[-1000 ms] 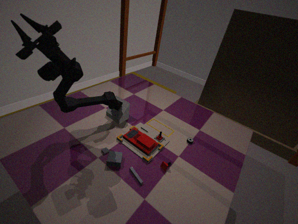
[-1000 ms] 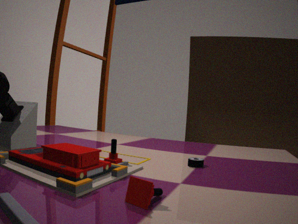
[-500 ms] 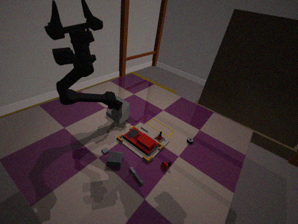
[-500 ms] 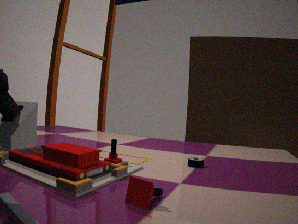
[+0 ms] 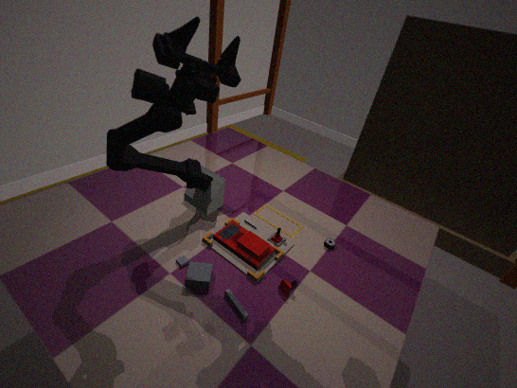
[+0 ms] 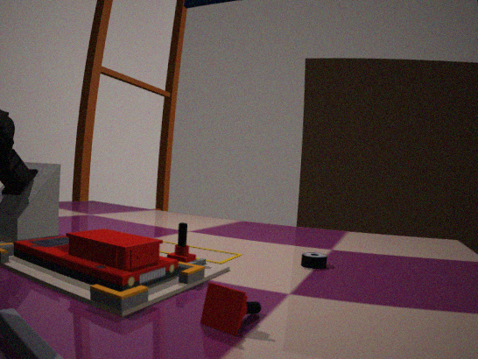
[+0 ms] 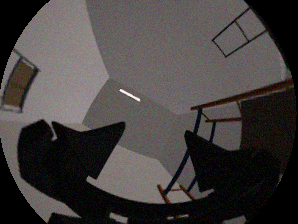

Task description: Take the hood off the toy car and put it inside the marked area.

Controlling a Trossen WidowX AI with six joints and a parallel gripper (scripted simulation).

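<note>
Now: the hood 9 cm ahead of my gripper tip, 12 cm to the left of it and 63 cm below it. Also, from my gripper tip: black wheel 29 cm ahead, 35 cm to the left, 66 cm below.
</note>
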